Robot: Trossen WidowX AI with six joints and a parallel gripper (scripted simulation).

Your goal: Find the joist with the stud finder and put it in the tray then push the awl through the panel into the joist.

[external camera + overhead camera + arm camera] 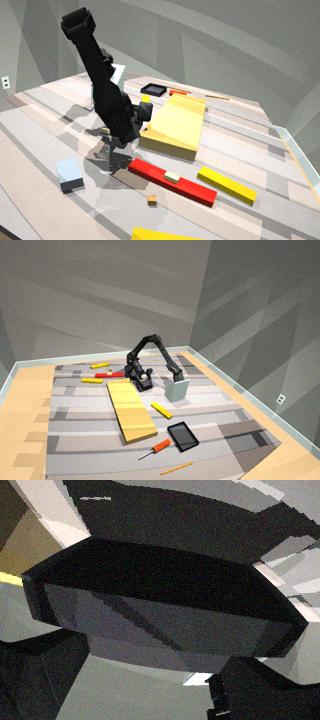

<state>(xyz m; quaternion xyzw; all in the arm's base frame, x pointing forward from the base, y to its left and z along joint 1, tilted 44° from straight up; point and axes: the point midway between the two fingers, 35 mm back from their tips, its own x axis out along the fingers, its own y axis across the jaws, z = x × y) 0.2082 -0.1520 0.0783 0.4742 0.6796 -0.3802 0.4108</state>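
The stud finder is 10 mm behind my gripper tip. The rest, counted from my gripper tip: awl 30 mm ahead, 100 mm to the right, 50 mm below; red level 250 mm ahead, 220 mm to the right, 50 mm below; grey-blue block 20 mm ahead, 330 mm to the right, 50 mm below.
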